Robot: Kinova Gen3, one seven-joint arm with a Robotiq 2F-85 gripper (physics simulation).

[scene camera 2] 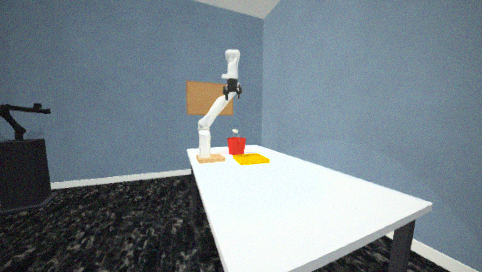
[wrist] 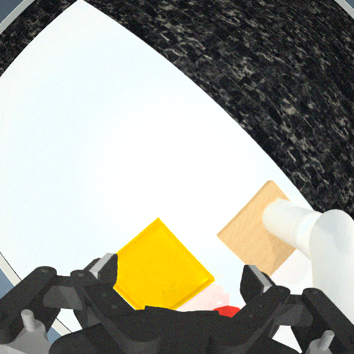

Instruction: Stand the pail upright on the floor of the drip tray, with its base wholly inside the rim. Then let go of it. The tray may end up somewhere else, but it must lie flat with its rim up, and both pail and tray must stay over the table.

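Seen in the pictures: gripper, between the fingertips: (scene camera 2: 232, 100); arm's base, origin of its link: (scene camera 2: 205, 157).
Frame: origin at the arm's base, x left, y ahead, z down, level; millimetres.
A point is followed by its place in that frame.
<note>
The red pail (scene camera 2: 236, 146) @[z -58, x 30, y 328 mm] (wrist: 227, 311) stands upright on the table beside the tray, with its pale handle grip raised above it in the scene view. In the wrist view a small part of the pail shows above the gripper body; the rest is hidden. The yellow drip tray (scene camera 2: 251, 159) @[z 27, x -185, y 353 mm] (wrist: 161, 267) lies flat on the table, rim up. My gripper (scene camera 2: 233, 98) @[z -459, x -250, y 123 mm] (wrist: 179, 273) is open and empty, high above the pail and tray, fingers pointing down.
The arm's wooden base plate (scene camera 2: 211, 158) @[z 2, x -67, y 31 mm] (wrist: 250, 230) lies near the table's edge, close to the tray. The white table (scene camera 2: 310, 210) @[z 31, x -932, y 92 mm] (wrist: 140, 130) extends away from them. A dark stand (scene camera 2: 24, 172) with another arm stands at the far left, off the table.
</note>
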